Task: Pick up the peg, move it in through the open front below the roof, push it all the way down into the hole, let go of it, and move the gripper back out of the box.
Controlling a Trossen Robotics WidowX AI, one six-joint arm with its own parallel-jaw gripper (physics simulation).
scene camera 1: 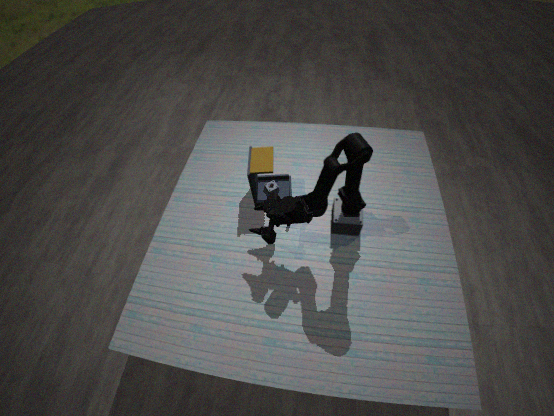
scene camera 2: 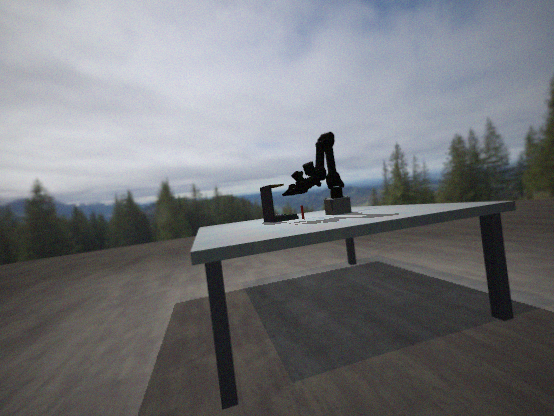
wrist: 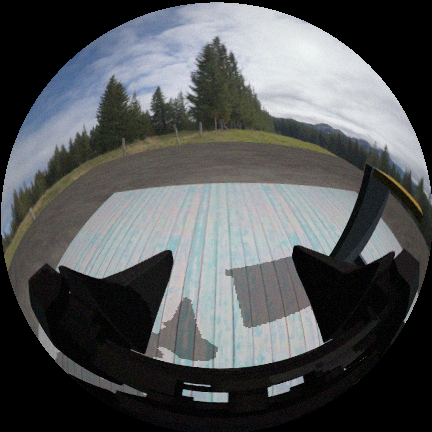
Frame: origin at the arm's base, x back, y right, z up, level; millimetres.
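Seen in the pictures: gripper, fingertip midpoint: [scene camera 1: 251, 219] [scene camera 2: 284, 194] [wrist: 234, 255]; arm's base, link origin: [scene camera 1: 350, 209] [scene camera 2: 337, 197].
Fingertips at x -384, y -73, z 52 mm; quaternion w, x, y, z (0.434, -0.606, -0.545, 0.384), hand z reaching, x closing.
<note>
Offsets run from my fingertips to a thing's middle. "pt": to the spot under its first point. Level surfaces: height alone.
The red peg {dz -111, dx +139, dy +87 mm} [scene camera 2: 302, 212] stands upright on the table beside the box's low base in scene camera 2. It does not show in scene camera 1 or the wrist view. The box has a dark wall [scene camera 2: 267, 206] [wrist: 367, 215], a yellow roof [scene camera 1: 261, 160] [scene camera 2: 274, 186] and a low base {pt dz -143, dx +106, dy +255 mm} [scene camera 1: 283, 188] [scene camera 2: 288, 217]. A pale square with a dark centre shows against the base in scene camera 1; I cannot tell whether it is the hole. My gripper [scene camera 1: 253, 218] [scene camera 2: 286, 193] [wrist: 234, 255] is wide open and empty, above the table, higher than the peg and beside the box.
The arm's grey mount [scene camera 1: 347, 222] [scene camera 2: 337, 205] stands on the pale striped table {dz -151 mm} [scene camera 1: 200, 310] [scene camera 2: 350, 227] [wrist: 200, 220], to the right of the box in both scene views. The arm partly covers the box's base in scene camera 1. Shadows of arm and box lie on the table.
</note>
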